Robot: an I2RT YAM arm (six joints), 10 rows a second.
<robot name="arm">
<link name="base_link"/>
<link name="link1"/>
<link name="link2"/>
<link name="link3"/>
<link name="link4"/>
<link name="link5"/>
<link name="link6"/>
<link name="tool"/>
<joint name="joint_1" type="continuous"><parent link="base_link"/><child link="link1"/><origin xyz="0.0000 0.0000 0.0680" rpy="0.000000 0.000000 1.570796"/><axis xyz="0 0 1"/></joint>
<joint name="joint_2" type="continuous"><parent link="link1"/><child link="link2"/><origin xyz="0.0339 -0.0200 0.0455" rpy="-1.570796 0.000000 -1.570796"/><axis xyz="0 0 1"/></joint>
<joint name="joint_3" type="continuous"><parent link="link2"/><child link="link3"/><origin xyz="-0.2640 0.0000 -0.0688" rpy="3.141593 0.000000 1.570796"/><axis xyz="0 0 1"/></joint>
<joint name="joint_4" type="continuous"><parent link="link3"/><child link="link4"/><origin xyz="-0.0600 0.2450 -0.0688" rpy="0.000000 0.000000 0.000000"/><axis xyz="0 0 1"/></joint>
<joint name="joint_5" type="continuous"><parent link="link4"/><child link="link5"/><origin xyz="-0.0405 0.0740 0.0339" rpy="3.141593 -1.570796 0.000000"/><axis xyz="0 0 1"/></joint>
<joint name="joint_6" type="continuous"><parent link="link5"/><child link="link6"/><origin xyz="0.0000 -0.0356 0.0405" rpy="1.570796 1.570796 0.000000"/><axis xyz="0 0 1"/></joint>
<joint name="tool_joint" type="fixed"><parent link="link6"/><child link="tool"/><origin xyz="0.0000 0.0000 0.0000" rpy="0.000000 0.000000 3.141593"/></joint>
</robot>
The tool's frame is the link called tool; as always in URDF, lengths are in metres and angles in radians. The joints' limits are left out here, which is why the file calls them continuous.
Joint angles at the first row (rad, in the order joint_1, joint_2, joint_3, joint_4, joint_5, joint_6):
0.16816 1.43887 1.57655 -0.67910 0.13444 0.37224
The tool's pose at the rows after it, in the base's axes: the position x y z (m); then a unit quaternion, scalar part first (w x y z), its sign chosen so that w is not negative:
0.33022 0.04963 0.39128 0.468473 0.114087 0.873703 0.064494
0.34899 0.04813 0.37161 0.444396 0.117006 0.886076 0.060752
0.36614 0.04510 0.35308 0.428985 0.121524 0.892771 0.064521
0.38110 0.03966 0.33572 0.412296 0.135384 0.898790 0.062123
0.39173 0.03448 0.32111 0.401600 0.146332 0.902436 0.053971
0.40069 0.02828 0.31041 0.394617 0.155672 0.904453 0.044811
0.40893 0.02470 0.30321 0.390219 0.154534 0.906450 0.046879
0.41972 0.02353 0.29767 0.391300 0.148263 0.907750 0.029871
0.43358 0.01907 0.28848 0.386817 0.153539 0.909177 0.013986
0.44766 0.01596 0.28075 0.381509 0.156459 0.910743 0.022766
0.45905 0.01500 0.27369 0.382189 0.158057 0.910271 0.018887
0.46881 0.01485 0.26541 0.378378 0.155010 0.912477 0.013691
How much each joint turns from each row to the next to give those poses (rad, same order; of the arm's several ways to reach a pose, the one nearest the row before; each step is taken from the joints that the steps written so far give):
-0.00518 0.06526 -0.00946 0.02485 -0.00458 -0.01886
-0.01430 0.06625 0.00292 0.00907 -0.01446 0.00028
-0.01728 0.05837 -0.00382 0.03100 -0.02371 0.00433
-0.01987 0.05646 0.00450 0.01500 -0.00727 0.01396
-0.01549 0.04160 -0.00216 0.01730 0.00675 0.00536
-0.01678 0.03589 0.00569 0.01171 0.00829 0.00005
-0.01160 0.03229 0.01327 0.01128 -0.01502 -0.00792
-0.00247 0.04279 0.03259 0.00664 0.02430 -0.02651
-0.01041 0.05843 0.04409 -0.00030 0.02360 -0.00850
-0.01049 0.05853 0.05185 -0.00122 -0.02320 0.00534
-0.00267 0.04684 0.03812 0.00898 0.00667 -0.00186
-0.00080 0.04438 0.03468 0.00024 0.00508 -0.00952

